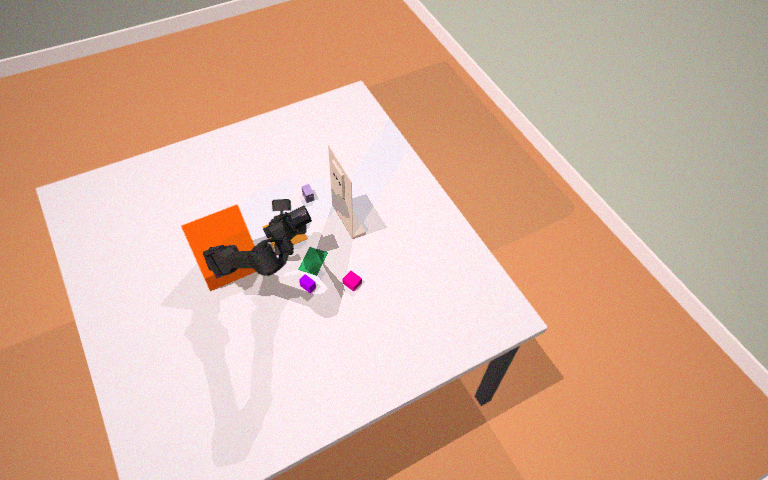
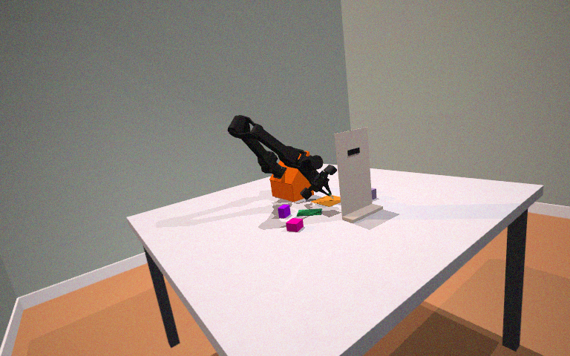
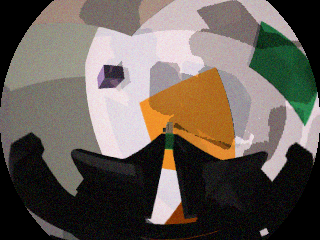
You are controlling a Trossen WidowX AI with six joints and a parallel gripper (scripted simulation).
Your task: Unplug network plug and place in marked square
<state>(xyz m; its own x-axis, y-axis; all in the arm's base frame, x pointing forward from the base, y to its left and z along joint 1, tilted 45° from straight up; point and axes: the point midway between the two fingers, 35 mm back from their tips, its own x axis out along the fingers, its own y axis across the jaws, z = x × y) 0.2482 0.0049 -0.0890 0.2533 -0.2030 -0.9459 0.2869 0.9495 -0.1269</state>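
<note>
The network plug lies right at my gripper tip. From my gripper tip the other things lie so: orange square: 1 cm behind, 2 cm below; then beige panel: 20 cm ahead, 4 cm to the right, 12 cm above.
</note>
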